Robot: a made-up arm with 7 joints. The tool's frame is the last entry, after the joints. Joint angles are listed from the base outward. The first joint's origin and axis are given. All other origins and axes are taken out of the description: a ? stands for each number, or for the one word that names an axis. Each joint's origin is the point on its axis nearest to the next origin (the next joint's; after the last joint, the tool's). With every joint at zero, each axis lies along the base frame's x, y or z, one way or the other. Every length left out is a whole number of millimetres.
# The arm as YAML. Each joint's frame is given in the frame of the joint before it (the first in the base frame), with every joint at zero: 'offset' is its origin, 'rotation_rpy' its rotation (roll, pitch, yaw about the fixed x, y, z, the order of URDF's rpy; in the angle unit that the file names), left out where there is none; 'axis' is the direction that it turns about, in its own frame. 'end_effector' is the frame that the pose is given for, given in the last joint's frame.
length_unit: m
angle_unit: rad
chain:
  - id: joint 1
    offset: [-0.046, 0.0, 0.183]
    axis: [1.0, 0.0, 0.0]
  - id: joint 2
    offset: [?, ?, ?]
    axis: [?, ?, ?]
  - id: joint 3
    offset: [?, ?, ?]
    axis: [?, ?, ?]
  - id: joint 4
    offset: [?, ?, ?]
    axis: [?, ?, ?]
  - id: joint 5
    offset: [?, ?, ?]
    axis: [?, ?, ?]
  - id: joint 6
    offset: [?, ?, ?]
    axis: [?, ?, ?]
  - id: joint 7
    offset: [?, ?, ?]
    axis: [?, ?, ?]
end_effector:
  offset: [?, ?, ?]
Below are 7 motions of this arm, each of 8 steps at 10 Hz.
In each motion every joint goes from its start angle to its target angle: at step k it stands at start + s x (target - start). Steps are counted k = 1, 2, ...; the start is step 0. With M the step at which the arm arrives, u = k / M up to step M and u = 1 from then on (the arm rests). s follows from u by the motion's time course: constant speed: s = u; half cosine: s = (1 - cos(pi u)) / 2; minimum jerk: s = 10 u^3 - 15 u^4 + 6 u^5.
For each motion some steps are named. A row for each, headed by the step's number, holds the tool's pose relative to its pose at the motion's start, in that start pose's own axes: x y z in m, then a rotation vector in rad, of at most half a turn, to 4 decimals.
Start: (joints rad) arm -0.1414 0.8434 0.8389 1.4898 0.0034 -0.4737 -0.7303
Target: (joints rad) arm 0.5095 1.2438 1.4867 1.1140 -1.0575 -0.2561 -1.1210
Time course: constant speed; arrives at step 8
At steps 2, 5, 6, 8:
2: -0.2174 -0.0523 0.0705 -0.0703 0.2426 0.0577
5: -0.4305 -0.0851 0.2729 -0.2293 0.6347 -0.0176
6: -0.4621 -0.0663 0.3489 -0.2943 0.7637 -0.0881
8: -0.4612 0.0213 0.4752 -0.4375 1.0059 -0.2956

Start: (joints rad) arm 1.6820 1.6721 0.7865 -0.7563 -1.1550 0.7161 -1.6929
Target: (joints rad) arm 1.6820 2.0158 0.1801 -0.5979 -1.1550 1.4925 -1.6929
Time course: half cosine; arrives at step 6
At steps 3, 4, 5, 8:
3: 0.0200 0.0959 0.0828 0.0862 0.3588 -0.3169
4: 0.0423 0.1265 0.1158 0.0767 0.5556 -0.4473
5: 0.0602 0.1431 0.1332 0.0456 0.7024 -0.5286
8: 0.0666 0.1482 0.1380 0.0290 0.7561 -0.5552

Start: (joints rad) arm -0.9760 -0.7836 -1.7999 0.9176 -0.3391 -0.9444 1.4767
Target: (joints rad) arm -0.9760 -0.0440 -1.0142 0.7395 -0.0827 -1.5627 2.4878
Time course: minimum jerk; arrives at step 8
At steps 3, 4, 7, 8:
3: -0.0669 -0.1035 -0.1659 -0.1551 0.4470 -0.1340
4: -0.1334 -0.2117 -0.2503 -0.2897 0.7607 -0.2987
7: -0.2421 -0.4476 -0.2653 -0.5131 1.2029 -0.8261
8: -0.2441 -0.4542 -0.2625 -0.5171 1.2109 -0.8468

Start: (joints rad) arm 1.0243 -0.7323 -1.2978 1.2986 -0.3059 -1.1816 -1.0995
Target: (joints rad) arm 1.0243 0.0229 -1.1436 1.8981 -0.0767 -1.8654 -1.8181
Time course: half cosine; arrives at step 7
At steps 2, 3, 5, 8:
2: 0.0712 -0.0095 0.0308 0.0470 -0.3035 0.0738
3: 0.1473 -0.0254 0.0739 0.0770 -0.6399 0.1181
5: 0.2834 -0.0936 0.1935 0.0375 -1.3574 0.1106
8: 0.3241 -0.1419 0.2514 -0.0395 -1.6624 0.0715

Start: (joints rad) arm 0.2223 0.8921 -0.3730 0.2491 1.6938 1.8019 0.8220
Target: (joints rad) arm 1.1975 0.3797 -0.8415 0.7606 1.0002 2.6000 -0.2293
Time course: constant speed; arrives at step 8
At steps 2, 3, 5, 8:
2: 0.0159 0.1983 0.1140 0.0989 -0.4142 0.3176
3: -0.0195 0.2962 0.1597 0.1835 -0.5890 0.4912
5: -0.1608 0.4509 0.2168 0.4284 -0.8464 0.8434
8: -0.4373 0.5127 0.2317 0.9544 -0.9310 1.2818

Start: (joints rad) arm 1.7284 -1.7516 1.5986 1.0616 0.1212 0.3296 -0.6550
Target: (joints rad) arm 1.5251 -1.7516 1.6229 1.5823 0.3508 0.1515 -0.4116
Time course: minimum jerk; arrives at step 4
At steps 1, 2, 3, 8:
1: -0.0014 0.0159 -0.0077 0.0129 0.0122 0.0388
2: -0.0037 0.0796 -0.0356 0.0576 0.0513 0.1833
3: -0.0016 0.1480 -0.0596 0.0954 0.0785 0.3197
8: -0.0004 0.1667 -0.0651 0.1043 0.0837 0.3537

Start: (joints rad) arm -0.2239 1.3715 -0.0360 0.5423 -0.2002 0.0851 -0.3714
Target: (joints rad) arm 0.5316 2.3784 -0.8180 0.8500 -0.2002 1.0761 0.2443
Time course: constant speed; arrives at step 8
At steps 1, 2, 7, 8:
1: 0.0245 0.1026 0.0374 0.1939 -0.0248 0.1395
2: 0.0064 0.1927 0.0914 0.3676 -0.0124 0.3117
7: -0.4662 0.1529 0.3732 0.7766 0.6099 1.3875
8: -0.5479 0.0427 0.4279 0.7593 0.8410 1.5799

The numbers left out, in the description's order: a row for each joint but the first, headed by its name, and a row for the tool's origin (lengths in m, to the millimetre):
joint 2: xyz 0.0 0.118 0.119, axis 0.0 0.0 1.0
joint 3: xyz -0.148 -0.051 0.0, axis -1.0 0.0 0.0
joint 4: xyz 0.0 -0.125 0.01, axis 0.0 0.0 1.0
joint 5: xyz 0.093 0.05 0.0, axis 0.0 -1.0 0.0
joint 6: xyz 0.103 0.0 -0.208, axis 1.0 0.0 0.0
joint 7: xyz 0.0 0.176 -0.37, axis 0.0 1.0 0.0
tool: xyz 0.117 0.0 -0.115

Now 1 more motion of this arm.
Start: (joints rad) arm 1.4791 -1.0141 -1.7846 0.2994 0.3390 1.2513 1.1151
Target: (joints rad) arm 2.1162 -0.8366 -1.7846 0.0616 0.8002 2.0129 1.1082
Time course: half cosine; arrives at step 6
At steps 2, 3, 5, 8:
2: 0.0144 0.1057 0.1602 0.0206 -0.2419 0.2057
3: -0.0281 0.1960 0.2965 -0.0037 -0.4688 0.4079
5: -0.1775 0.3088 0.4325 -0.1461 -0.8131 0.7302
8: -0.2033 0.3211 0.4409 -0.1786 -0.8597 0.7751

